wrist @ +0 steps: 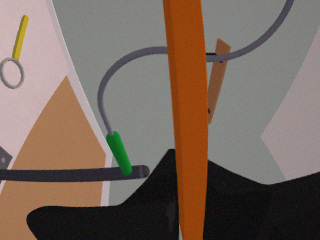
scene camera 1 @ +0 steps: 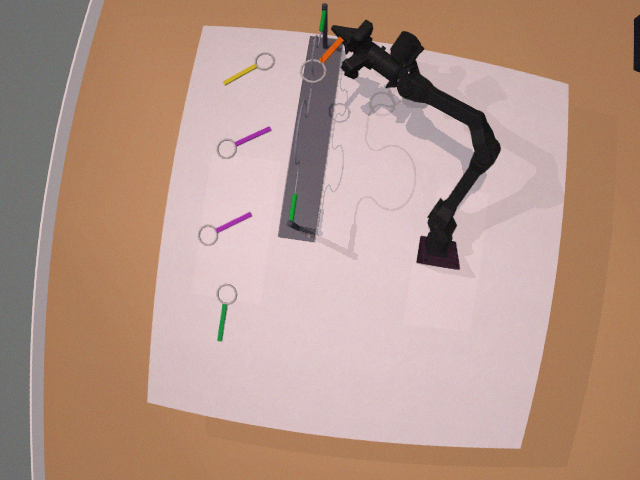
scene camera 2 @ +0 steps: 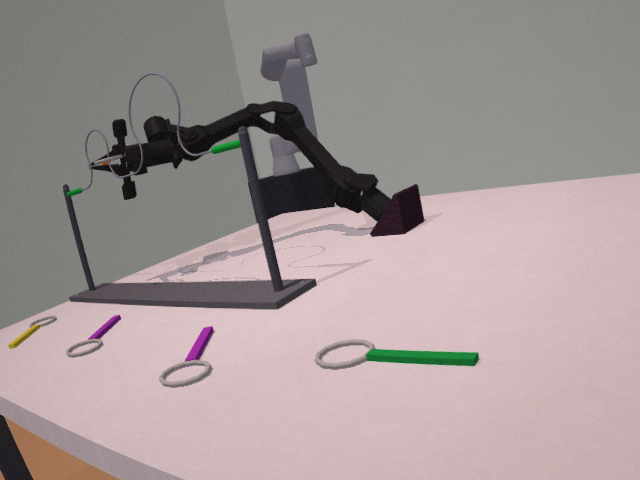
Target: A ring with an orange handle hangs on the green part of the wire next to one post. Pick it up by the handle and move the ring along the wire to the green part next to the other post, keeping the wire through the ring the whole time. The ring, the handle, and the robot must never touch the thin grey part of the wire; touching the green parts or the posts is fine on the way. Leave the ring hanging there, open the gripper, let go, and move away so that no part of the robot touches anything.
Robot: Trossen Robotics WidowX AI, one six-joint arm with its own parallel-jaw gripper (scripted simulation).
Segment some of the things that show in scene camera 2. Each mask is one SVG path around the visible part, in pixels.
My gripper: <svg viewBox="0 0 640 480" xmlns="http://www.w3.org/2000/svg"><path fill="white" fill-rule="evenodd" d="M130 176L123 178L124 184L121 188L124 200L133 199L137 195L135 181L131 181ZM91 163L91 166L94 166L92 169L112 172L109 165L94 166L95 161ZM151 142L141 144L143 151L142 166L139 173L134 176L147 173L147 167L154 166L155 156ZM116 119L113 121L112 128L113 136L116 137L118 144L112 146L109 157L124 155L123 158L120 158L120 165L111 165L116 175L124 176L129 175L131 171L136 172L139 169L141 152L139 144L126 146L124 140L127 135L126 121Z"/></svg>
A green-handled ring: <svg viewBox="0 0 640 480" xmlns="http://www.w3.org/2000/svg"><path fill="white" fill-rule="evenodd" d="M315 356L316 364L324 368L334 369L350 367L365 360L386 363L465 365L474 367L479 360L478 352L375 349L373 343L359 339L349 339L333 343L318 351ZM369 347L367 353L352 361L325 363L320 360L321 356L328 350L347 345L366 345Z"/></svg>
